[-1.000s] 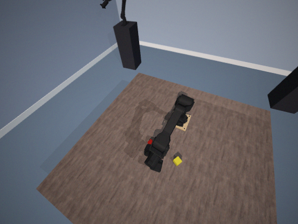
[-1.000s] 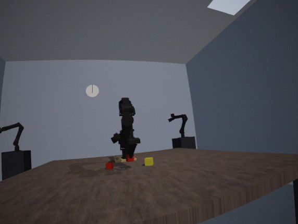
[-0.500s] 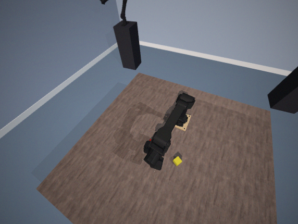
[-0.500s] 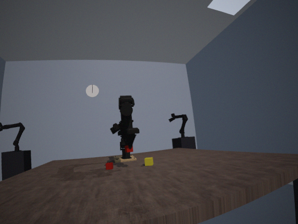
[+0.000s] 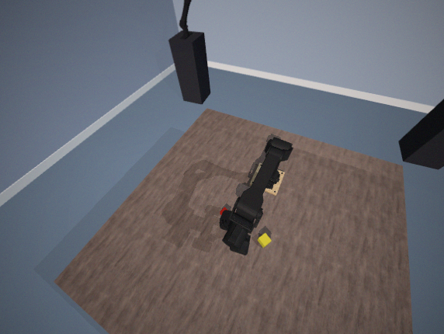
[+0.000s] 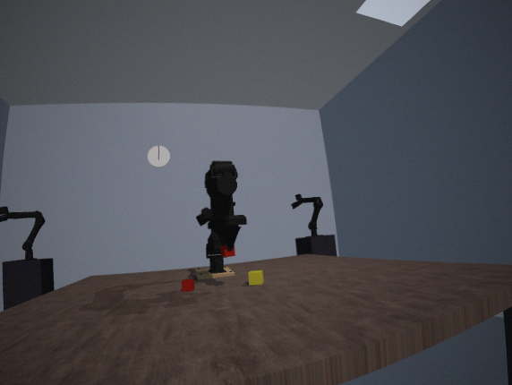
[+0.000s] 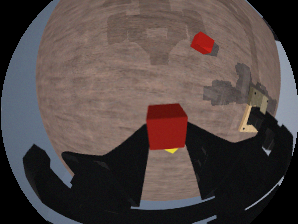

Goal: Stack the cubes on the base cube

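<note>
My gripper tip is 30 mm past the yellow cube, 90 mm to the right of it and 100 mm above it.
</note>
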